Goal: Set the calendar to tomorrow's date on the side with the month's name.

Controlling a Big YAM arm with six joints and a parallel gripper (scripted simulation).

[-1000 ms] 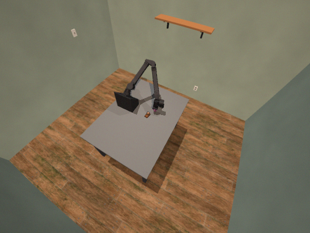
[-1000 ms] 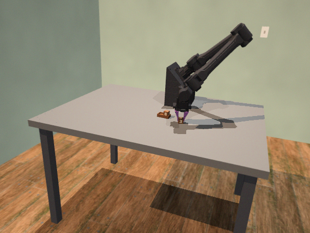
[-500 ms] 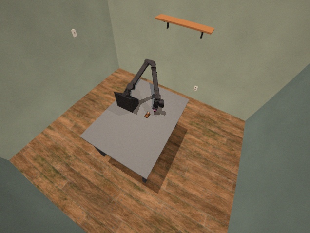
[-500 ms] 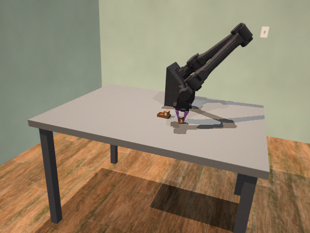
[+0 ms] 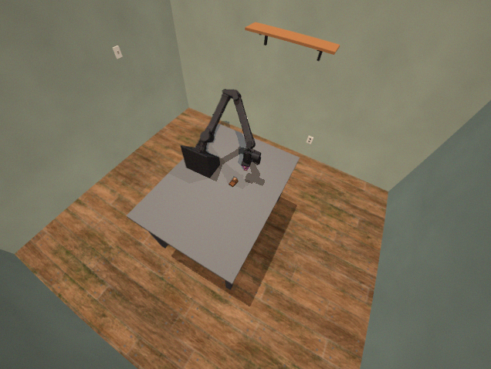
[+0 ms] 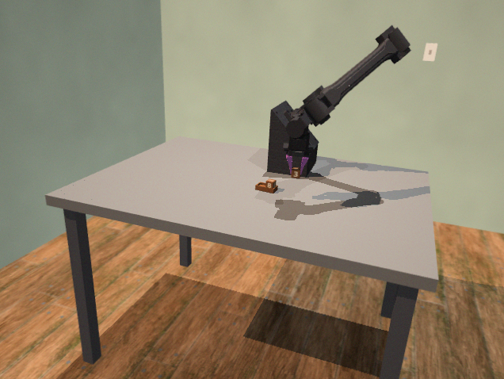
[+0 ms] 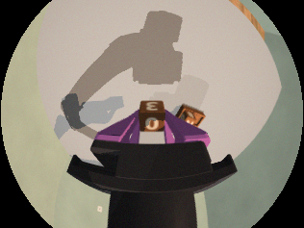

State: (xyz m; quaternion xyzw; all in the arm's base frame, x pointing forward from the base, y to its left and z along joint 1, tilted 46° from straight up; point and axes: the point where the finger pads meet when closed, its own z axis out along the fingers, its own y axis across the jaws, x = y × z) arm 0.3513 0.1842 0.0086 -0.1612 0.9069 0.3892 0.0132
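My hand is 40 mm past the small brown calendar tray, 120 mm to the left of it and 100 mm above it.
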